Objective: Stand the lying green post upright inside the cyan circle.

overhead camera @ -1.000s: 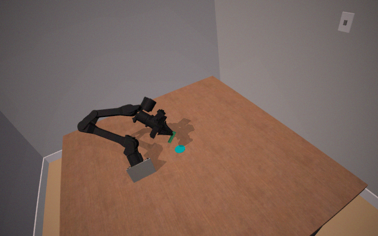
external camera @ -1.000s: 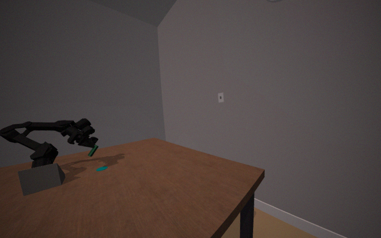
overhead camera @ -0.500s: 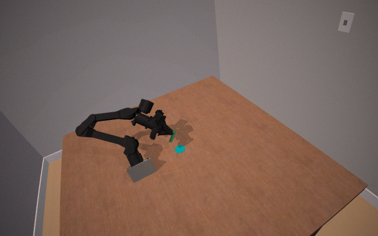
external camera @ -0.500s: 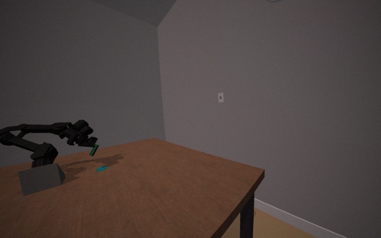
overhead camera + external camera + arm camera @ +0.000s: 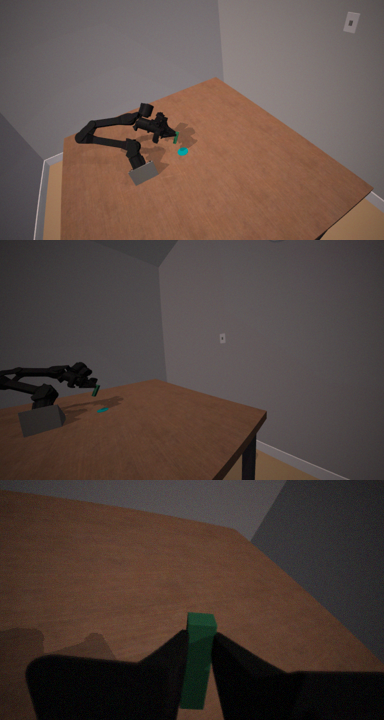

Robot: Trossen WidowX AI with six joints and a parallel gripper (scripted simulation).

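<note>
Now: gripper tip 1 cm short of the cyan circle, 1 cm to the right of it and 15 cm above it. The rest, counted from my gripper tip: green post (1 cm behind, 2 cm below).
</note>
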